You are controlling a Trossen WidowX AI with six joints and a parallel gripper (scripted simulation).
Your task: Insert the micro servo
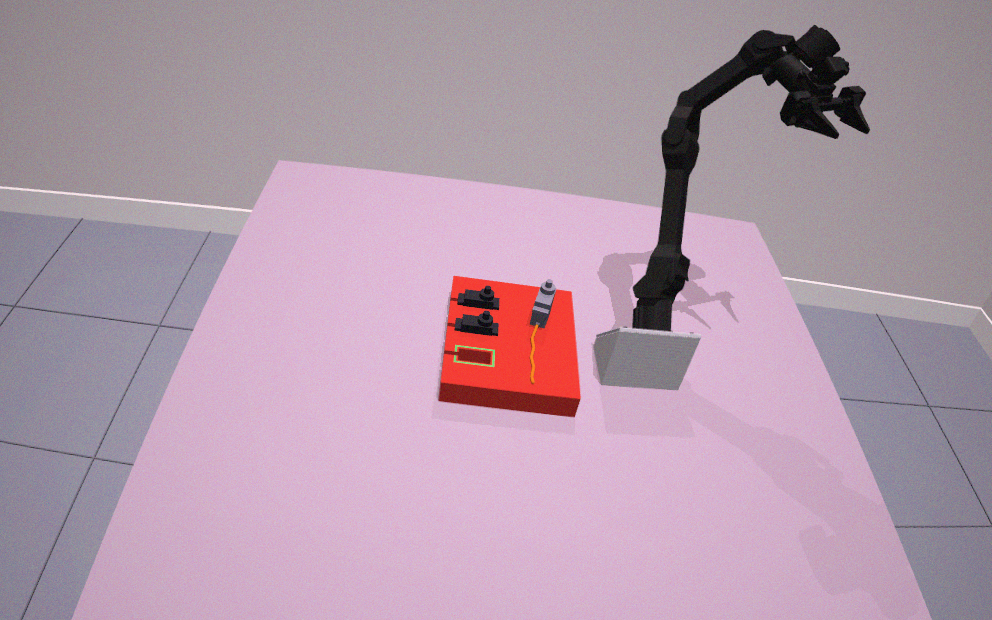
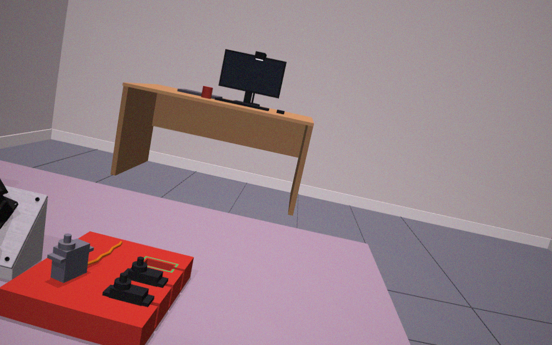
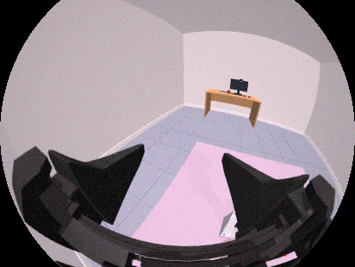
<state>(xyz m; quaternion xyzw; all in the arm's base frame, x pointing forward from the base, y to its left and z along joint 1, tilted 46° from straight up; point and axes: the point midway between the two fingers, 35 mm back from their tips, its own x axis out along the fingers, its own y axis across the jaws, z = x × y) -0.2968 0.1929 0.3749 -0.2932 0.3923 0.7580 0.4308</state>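
The red deck is 48 cm ahead of my gripper tip, 10 cm to the left of it and 50 cm below it.
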